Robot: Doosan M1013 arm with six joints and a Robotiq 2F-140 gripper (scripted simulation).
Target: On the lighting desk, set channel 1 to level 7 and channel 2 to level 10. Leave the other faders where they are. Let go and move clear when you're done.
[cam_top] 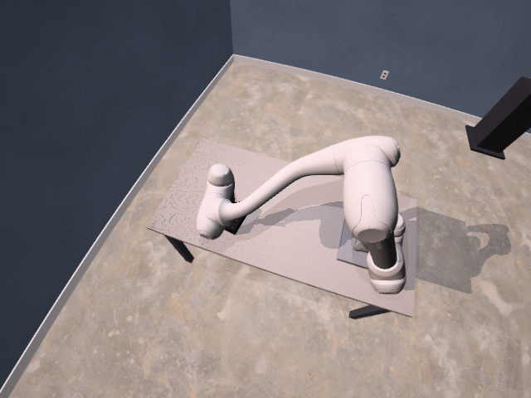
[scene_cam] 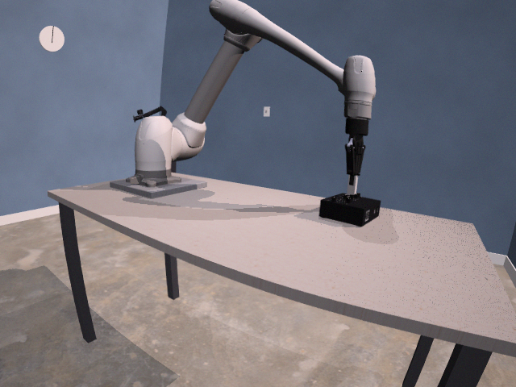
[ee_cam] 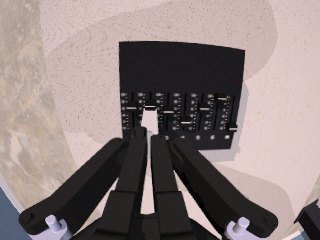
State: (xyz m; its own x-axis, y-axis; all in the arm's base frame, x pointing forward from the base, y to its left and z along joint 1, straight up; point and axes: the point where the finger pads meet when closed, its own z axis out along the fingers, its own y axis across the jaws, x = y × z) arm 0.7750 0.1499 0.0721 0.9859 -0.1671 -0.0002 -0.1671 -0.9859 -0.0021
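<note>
Now: the fader 2 cm ahead of my hand, 2 cm to the left of it and 3 cm below it.
</note>
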